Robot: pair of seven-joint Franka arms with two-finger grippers.
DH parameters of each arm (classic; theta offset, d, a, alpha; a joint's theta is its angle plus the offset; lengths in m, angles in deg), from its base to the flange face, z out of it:
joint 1: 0 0.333 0 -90
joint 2: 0 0 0 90
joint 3: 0 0.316 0.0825 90
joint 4: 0 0 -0.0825 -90
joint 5: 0 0.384 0 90
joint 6: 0 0 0.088 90
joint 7: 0 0.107 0 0
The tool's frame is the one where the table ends.
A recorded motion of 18 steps. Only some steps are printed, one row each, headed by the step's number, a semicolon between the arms.
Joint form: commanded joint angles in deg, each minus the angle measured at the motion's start. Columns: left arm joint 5, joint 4, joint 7, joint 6, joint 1, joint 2, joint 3; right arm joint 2, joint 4, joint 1, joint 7, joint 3, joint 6, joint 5.
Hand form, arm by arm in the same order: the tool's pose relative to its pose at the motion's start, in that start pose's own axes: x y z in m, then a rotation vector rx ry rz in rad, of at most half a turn. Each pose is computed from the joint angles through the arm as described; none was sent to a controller.
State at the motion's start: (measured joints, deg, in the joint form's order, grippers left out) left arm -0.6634 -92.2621 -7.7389 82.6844 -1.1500 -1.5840 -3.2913; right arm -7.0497 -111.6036 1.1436 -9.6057 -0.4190 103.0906 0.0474
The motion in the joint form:
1: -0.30 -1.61 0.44 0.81 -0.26 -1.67 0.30; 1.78 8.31 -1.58 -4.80 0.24 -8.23 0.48
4: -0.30 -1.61 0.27 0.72 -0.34 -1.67 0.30; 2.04 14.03 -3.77 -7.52 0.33 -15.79 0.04
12: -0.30 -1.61 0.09 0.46 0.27 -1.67 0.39; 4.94 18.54 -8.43 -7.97 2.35 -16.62 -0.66
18: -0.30 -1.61 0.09 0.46 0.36 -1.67 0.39; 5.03 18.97 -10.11 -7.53 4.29 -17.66 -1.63
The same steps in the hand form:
1: -0.0080 -0.0005 -0.0024 -0.0059 0.0145 0.0074; 0.0030 0.0120 -0.0409 0.0146 -0.0271 -0.0596
4: -0.0083 0.0002 -0.0023 -0.0055 0.0130 0.0058; -0.0090 0.0298 -0.0747 0.0187 -0.0636 -0.0713
12: -0.0079 -0.0062 -0.0019 -0.0067 0.0084 -0.0094; -0.0002 0.0581 -0.0839 0.0046 -0.0536 -0.0327
18: -0.0078 -0.0070 -0.0019 -0.0069 0.0084 -0.0110; -0.0013 0.0570 -0.0850 -0.0097 -0.0705 -0.0285

